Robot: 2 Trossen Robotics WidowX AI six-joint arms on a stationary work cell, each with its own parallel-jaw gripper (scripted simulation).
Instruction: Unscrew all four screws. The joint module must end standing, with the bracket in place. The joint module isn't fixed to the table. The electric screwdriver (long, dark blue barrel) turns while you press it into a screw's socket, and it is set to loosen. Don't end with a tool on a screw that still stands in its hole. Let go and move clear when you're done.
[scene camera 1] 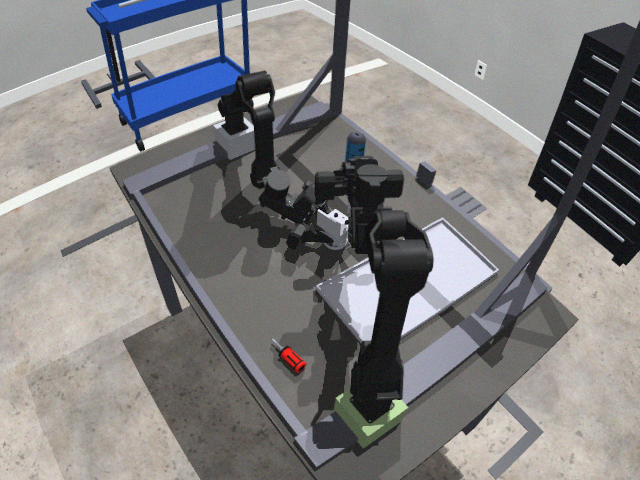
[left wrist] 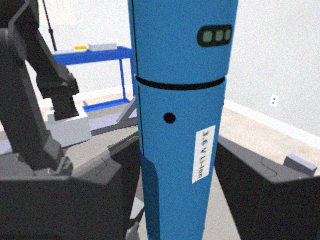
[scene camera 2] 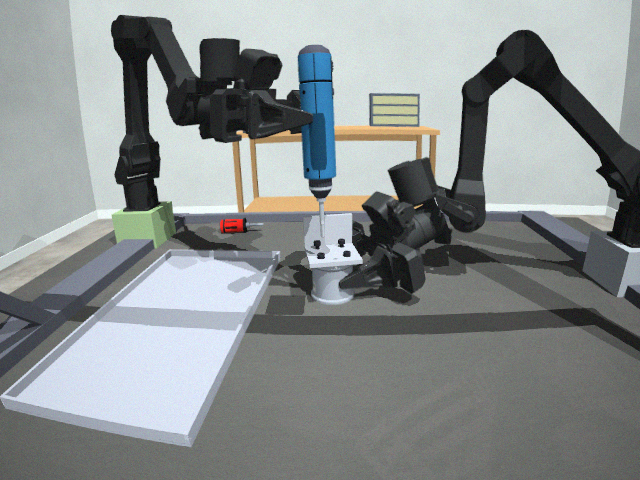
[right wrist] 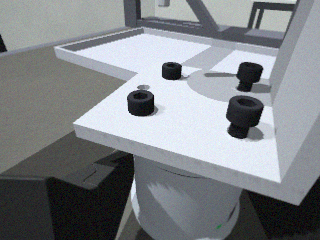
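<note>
Scene camera 2 shows the left gripper point(scene camera 2: 322, 117), the right gripper point(scene camera 2: 329, 277) and a blue electric screwdriver point(scene camera 2: 315, 66). In scene camera 1: the left gripper point(scene camera 1: 353, 163) and the right gripper point(scene camera 1: 337, 234). The left wrist view contains the left gripper point(left wrist: 176, 143) together with the screwdriver point(left wrist: 180, 61); the right wrist view contains the right gripper point(right wrist: 187, 154).
</note>
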